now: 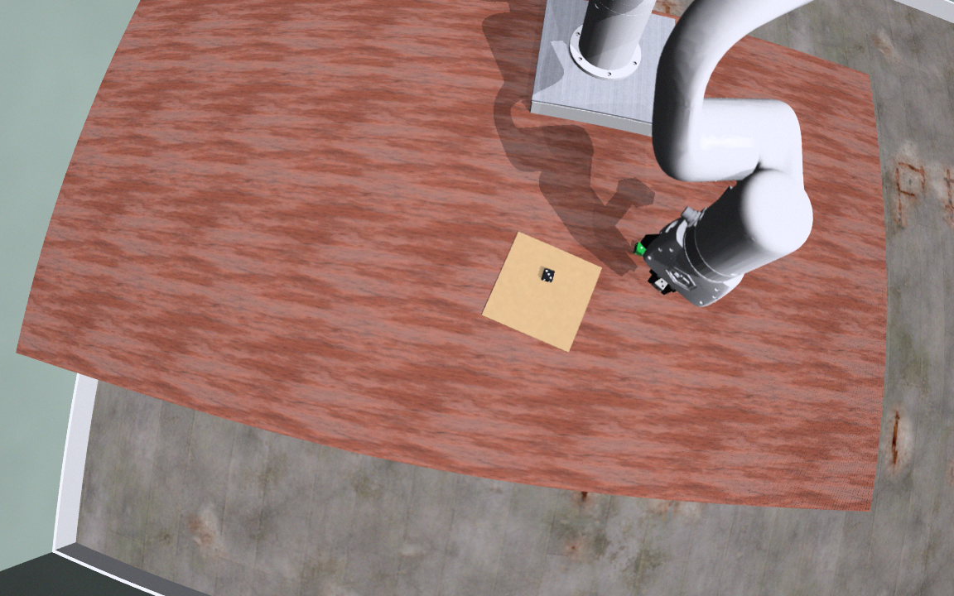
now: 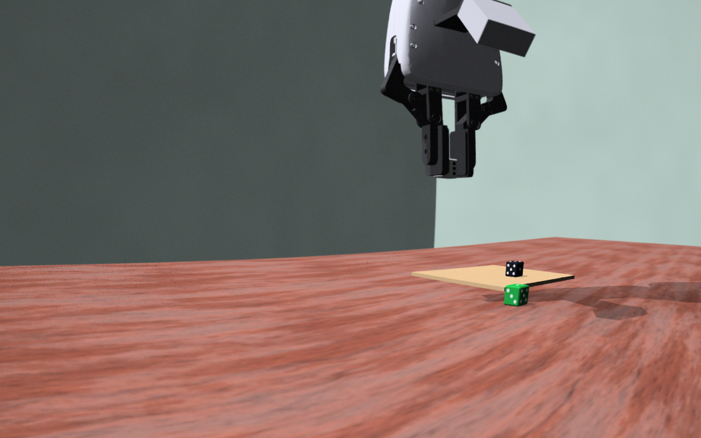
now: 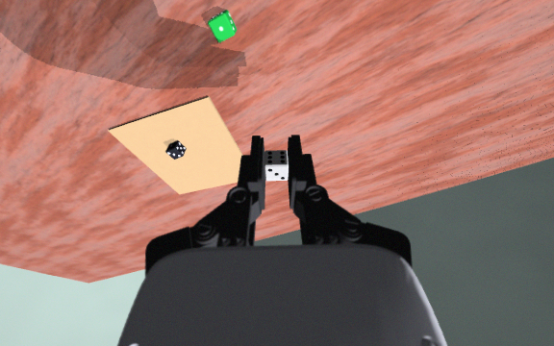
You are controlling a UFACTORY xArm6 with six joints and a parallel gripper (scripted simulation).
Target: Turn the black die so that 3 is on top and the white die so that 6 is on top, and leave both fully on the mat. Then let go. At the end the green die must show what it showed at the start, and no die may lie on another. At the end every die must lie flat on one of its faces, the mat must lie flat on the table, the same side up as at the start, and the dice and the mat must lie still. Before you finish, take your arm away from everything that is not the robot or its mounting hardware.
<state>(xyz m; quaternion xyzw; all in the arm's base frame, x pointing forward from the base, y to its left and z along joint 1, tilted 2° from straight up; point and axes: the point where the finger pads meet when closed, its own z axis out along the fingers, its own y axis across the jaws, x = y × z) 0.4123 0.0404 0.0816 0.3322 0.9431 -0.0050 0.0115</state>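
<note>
My gripper is now 7 cm past the green die and 11 cm above it. The rest, counted from my hand: white die 1 cm ahead, 1 cm below; then tan mat 15 cm to the right, 12 cm below; then black die 2 cm behind, 15 cm to the right, 11 cm below.
</note>
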